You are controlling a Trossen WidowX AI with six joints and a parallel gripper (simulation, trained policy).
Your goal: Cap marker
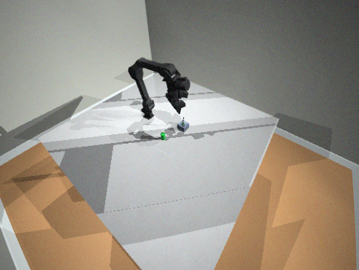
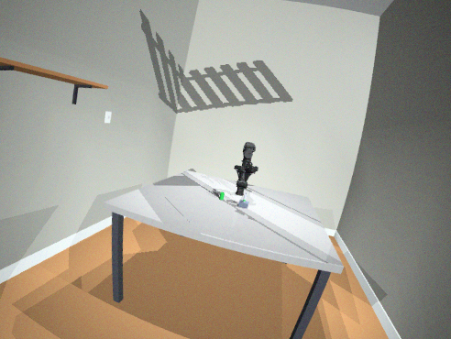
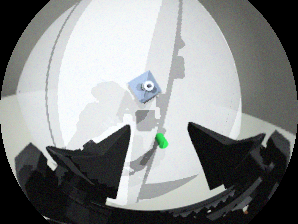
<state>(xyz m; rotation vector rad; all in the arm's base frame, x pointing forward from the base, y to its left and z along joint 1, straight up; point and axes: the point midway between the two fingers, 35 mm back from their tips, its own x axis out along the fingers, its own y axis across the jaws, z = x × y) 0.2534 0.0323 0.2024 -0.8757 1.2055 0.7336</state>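
The green cap lies 20 mm behind my gripper tip, 130 mm to the right of it and 140 mm below it. The rest, counted from my gripper tip: blue-grey holder block 30 mm ahead, 40 mm to the left, 150 mm below.
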